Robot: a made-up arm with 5 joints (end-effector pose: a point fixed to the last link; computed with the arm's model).
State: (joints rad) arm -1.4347 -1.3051 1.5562 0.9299 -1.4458
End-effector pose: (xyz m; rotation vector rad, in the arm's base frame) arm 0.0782 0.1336 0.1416 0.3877 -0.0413 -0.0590
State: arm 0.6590 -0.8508 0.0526 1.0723 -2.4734
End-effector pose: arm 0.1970 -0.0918 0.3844 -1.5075 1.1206 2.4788
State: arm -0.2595 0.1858 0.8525 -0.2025 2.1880
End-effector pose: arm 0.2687 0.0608 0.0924 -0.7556 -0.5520 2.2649
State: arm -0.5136 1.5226 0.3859 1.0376 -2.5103
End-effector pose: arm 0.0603 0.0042 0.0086 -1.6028 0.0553 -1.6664
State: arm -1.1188 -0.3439 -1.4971 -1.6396 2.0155
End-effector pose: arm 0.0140 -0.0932 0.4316 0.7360 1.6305 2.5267
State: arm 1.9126 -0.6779 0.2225 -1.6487 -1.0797
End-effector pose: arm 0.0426 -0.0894 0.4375 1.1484 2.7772 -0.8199
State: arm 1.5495 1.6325 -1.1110 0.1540 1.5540
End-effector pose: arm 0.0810 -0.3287 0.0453 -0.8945 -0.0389 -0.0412
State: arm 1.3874 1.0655 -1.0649 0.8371 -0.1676
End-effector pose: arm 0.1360 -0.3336 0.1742 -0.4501 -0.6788 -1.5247
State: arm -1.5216 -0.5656 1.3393 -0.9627 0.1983
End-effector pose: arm 0.0697 0.1970 0.1982 1.2195 -1.4897 1.1806
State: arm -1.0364 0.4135 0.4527 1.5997 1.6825
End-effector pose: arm 0.1311 0.1220 0.1074 0.3540 1.1496 2.4366
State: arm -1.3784 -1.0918 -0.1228 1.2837 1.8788
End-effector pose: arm 0.0763 0.0846 0.4193 0.4726 2.0571 -2.2605
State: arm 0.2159 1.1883 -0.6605 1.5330 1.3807
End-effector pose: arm 0.2964 -0.0432 0.0671 0.3606 0.3690 1.0927
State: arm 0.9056 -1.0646 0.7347 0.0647 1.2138
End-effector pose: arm 0.1879 -0.1427 0.3492 -1.5823 -0.9387 0.1820
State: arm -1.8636 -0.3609 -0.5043 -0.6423 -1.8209
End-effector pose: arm 0.0245 0.1167 0.5085 2.9446 0.8974 -0.0003
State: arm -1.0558 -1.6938 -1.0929 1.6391 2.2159
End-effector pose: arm -0.0354 -0.1667 0.3383 1.6116 2.5953 -0.6557
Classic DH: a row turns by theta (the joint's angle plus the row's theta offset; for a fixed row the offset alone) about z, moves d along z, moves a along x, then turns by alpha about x. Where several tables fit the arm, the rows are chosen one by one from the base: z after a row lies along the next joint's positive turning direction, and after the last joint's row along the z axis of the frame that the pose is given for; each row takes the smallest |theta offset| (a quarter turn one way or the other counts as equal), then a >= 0, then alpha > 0; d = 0 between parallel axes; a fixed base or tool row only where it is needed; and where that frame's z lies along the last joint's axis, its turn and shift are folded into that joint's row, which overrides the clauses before.
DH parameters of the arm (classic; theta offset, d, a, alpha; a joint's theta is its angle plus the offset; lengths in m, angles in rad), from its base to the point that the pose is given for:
base (fixed): 0 0 0.067 3.1416
joint 1: 0 -0.202 0.027 1.5708
joint 2: -1.3233 0 0.098 0
joint 3: 1.2872 0 0.1661 0
joint 4: -1.5347 0.007 0 1.5708
joint 5: -0.0487 -0.079 0 0

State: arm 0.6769 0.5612 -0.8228 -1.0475 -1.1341
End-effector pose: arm 0.2874 -0.1681 0.3947 0.7430 -2.8745 -0.3132
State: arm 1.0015 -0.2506 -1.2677 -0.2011 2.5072
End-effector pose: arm 0.0824 -0.0112 0.5442 2.9888 -0.4799 0.1500
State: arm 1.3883 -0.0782 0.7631 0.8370 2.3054
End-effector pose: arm 0.1065 -0.1755 0.1193 -0.0489 0.0126 0.8682
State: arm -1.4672 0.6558 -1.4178 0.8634 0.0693
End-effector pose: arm 0.0909 0.2976 0.3736 1.0520 -1.1915 1.1914
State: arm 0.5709 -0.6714 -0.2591 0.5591 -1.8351
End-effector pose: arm 0.2009 -0.0777 0.4567 1.4159 -1.8378 -1.4935
